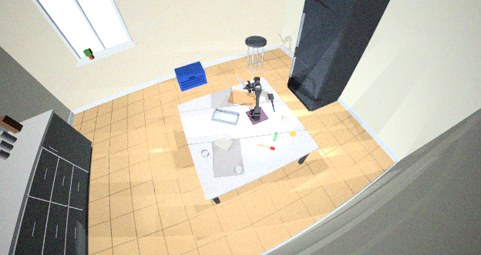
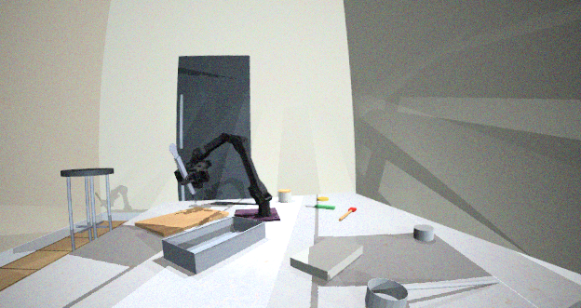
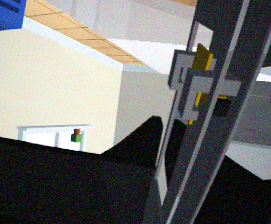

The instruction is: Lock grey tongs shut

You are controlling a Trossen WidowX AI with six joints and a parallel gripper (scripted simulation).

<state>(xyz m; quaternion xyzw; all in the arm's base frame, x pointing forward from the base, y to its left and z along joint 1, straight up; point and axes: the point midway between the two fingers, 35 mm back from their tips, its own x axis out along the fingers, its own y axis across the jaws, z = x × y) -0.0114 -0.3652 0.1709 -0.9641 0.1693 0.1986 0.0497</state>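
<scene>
Now: gripper tip 5 cm past the yellow piece, 2 cm to the right of it and 1 cm above it. Also, from my gripper tip: spatula: 33 cm behind, 19 cm to the left, 17 cm below; then wooden board: 16 cm below; then grey roasting tin: 32 cm ahead, 22 cm to the left, 14 cm below.
</scene>
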